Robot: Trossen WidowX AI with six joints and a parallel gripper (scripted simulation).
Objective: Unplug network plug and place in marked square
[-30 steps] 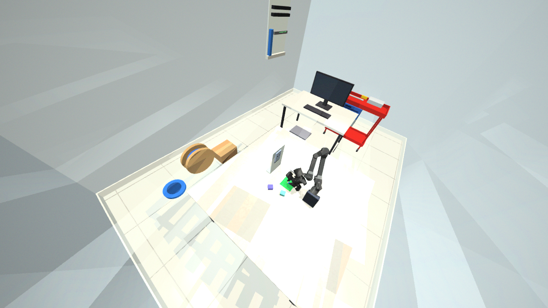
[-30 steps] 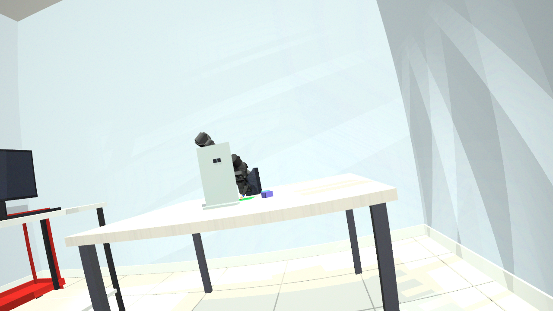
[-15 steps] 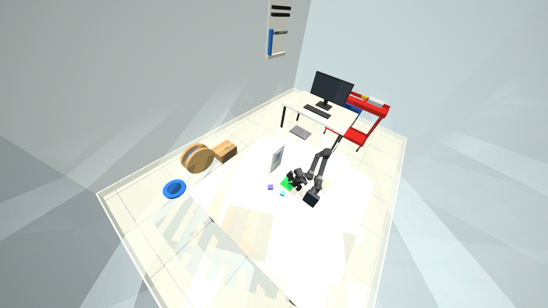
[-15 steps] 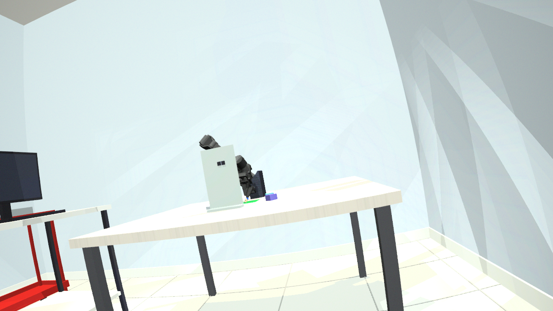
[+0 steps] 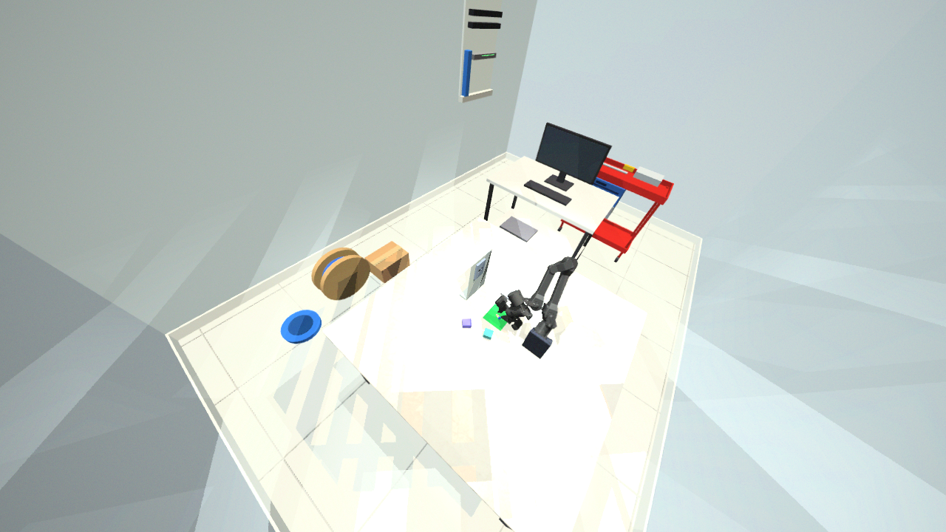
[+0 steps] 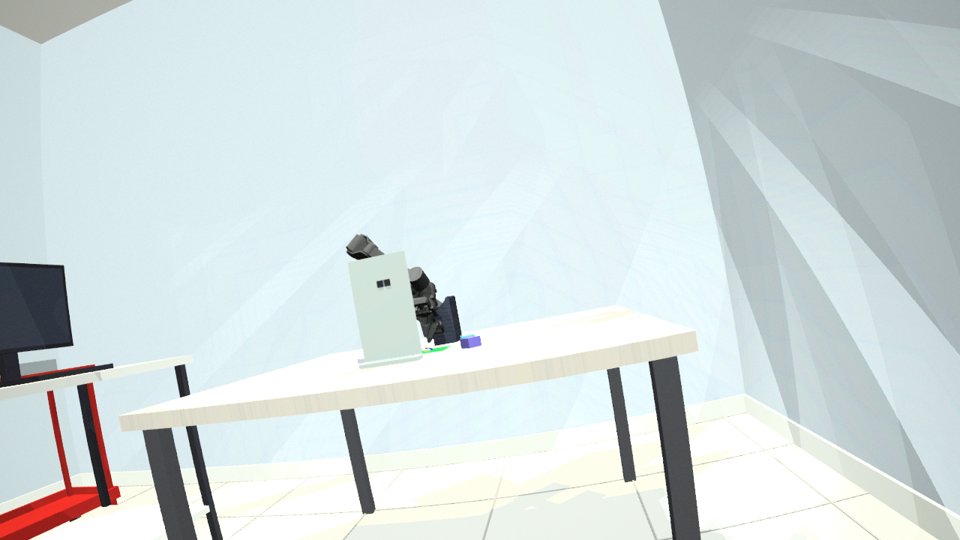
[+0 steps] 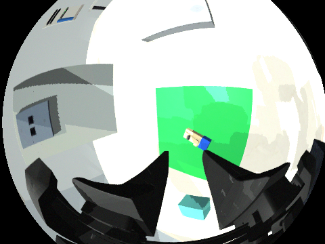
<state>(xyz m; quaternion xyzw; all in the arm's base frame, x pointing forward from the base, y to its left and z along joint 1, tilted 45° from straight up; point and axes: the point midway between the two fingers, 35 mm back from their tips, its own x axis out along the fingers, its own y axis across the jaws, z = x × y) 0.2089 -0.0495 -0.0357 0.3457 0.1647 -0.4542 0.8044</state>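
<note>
Now: gripper tip 3 cm above the blue network plug. Round my gripper tip: upright panel (21 cm ahead, 5 cm to the right, 10 cm above); green marked square (3 cm below).
</note>
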